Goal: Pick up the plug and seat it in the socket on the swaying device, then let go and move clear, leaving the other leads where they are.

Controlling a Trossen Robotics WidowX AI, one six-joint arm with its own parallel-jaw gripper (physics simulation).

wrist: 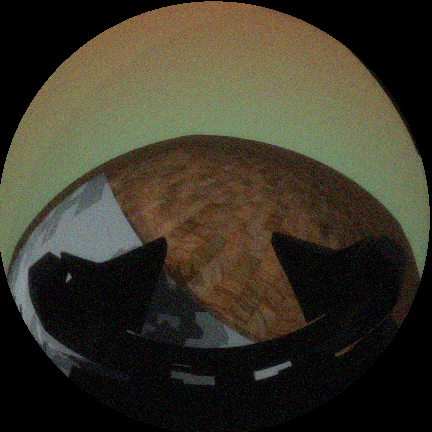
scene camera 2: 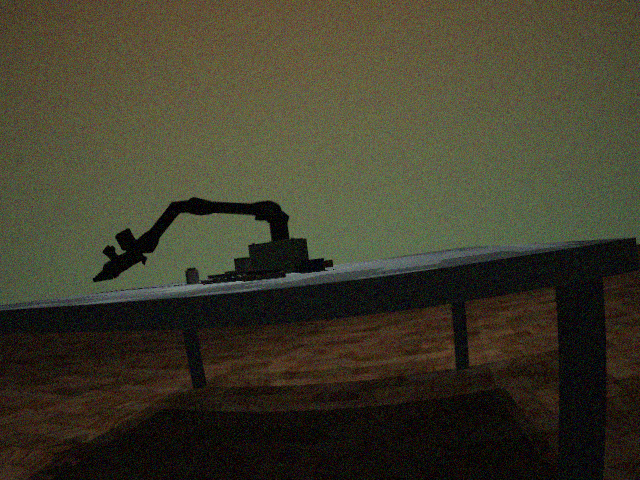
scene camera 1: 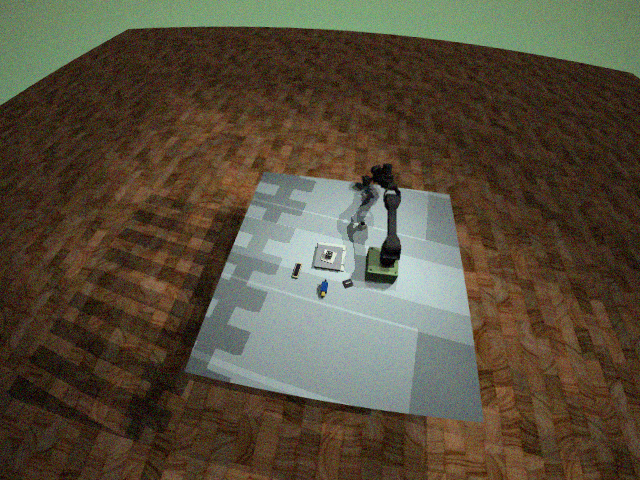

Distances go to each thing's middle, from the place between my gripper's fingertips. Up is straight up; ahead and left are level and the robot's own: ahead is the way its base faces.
Scene:
Right now my hand is 26 cm short of the device with the socket (scene camera 1: 330,256), 62 cm to the right of it and 2 cm above it.

